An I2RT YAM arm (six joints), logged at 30 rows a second.
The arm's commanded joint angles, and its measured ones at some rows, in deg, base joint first. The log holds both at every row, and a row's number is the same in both.
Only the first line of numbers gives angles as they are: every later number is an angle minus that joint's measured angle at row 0.
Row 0, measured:
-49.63 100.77 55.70 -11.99 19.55 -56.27
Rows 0 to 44, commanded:
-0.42 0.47 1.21 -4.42 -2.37 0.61
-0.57 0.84 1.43 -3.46 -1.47 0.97
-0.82 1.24 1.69 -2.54 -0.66 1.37
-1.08 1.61 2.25 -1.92 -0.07 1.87
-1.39 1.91 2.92 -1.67 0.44 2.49
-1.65 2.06 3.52 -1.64 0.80 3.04
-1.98 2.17 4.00 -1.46 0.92 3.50
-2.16 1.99 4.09 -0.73 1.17 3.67
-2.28 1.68 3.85 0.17 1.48 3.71
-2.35 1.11 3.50 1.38 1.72 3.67
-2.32 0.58 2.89 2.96 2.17 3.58
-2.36 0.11 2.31 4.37 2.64 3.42
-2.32 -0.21 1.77 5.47 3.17 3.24
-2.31 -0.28 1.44 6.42 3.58 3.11
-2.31 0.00 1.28 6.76 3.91 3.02
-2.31 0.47 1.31 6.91 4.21 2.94
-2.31 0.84 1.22 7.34 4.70 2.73
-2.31 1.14 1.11 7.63 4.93 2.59
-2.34 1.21 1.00 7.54 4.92 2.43
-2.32 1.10 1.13 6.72 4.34 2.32
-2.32 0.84 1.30 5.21 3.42 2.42
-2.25 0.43 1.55 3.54 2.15 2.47
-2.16 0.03 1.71 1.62 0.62 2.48
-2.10 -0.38 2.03 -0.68 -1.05 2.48
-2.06 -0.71 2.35 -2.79 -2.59 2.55
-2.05 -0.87 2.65 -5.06 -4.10 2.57
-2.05 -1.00 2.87 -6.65 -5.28 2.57
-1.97 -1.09 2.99 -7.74 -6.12 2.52
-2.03 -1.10 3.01 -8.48 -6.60 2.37
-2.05 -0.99 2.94 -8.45 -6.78 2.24
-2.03 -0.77 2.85 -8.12 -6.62 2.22
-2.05 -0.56 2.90 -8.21 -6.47 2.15
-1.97 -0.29 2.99 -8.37 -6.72 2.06
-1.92 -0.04 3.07 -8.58 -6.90 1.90
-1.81 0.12 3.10 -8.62 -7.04 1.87
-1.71 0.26 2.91 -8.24 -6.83 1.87
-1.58 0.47 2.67 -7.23 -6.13 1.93
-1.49 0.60 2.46 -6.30 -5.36 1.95
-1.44 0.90 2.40 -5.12 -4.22 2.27
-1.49 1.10 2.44 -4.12 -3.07 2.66
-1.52 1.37 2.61 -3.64 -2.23 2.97
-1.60 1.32 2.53 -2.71 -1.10 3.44
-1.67 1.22 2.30 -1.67 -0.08 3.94
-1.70 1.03 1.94 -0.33 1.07 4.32
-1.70 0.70 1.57 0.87 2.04 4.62
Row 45, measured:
-1.57 0.29 2.49 -2.71 -1.68 2.58
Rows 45 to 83, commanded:
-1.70 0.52 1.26 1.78 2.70 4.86
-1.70 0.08 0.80 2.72 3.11 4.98
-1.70 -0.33 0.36 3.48 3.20 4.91
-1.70 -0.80 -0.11 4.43 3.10 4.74
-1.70 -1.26 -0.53 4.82 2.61 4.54
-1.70 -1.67 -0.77 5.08 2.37 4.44
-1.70 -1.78 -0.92 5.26 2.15 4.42
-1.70 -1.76 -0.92 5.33 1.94 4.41
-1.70 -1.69 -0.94 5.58 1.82 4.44
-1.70 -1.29 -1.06 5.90 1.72 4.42
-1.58 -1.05 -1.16 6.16 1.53 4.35
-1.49 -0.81 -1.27 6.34 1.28 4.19
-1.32 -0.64 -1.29 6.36 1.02 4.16
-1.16 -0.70 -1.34 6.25 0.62 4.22
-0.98 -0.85 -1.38 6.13 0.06 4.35
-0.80 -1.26 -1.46 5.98 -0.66 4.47
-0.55 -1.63 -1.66 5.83 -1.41 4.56
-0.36 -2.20 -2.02 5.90 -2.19 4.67
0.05 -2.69 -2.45 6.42 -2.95 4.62
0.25 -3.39 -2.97 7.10 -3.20 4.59
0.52 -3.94 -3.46 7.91 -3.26 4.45
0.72 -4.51 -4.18 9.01 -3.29 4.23
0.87 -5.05 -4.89 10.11 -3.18 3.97
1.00 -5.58 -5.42 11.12 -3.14 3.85
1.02 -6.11 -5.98 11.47 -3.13 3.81
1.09 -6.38 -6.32 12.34 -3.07 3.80
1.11 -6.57 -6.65 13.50 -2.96 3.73
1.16 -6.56 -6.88 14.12 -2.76 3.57
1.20 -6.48 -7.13 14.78 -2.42 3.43
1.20 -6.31 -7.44 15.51 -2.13 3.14
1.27 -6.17 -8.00 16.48 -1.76 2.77
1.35 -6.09 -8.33 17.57 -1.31 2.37
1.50 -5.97 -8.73 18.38 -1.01 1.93
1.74 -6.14 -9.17 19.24 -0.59 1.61
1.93 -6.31 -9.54 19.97 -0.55 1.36
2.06 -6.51 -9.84 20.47 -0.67 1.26
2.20 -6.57 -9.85 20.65 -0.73 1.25
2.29 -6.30 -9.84 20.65 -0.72 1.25
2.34 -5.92 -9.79 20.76 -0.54 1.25
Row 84, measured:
1.73 -4.28 -9.31 16.00 -1.07 2.03
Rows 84 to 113, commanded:
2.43 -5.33 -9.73 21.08 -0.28 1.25
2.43 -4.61 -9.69 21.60 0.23 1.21
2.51 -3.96 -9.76 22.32 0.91 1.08
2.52 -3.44 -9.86 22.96 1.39 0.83
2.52 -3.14 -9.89 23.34 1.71 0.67
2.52 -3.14 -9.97 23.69 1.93 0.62
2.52 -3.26 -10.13 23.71 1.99 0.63
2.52 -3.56 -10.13 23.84 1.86 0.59
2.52 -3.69 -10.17 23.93 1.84 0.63
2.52 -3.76 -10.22 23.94 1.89 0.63
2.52 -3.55 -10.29 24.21 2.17 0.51
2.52 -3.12 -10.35 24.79 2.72 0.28
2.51 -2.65 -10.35 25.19 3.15 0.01
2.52 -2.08 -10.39 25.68 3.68 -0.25
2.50 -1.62 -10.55 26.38 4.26 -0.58
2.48 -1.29 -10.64 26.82 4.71 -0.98
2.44 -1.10 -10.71 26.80 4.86 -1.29
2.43 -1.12 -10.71 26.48 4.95 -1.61
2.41 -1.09 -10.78 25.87 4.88 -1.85
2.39 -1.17 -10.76 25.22 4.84 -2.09
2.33 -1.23 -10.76 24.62 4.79 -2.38
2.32 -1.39 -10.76 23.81 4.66 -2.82
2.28 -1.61 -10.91 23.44 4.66 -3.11
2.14 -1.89 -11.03 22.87 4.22 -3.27
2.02 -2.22 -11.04 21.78 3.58 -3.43
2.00 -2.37 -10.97 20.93 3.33 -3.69
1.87 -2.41 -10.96 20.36 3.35 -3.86
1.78 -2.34 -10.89 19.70 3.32 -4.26
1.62 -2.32 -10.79 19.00 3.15 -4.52
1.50 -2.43 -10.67 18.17 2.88 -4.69
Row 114, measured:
2.19 -1.48 -10.51 21.33 3.56 -3.32
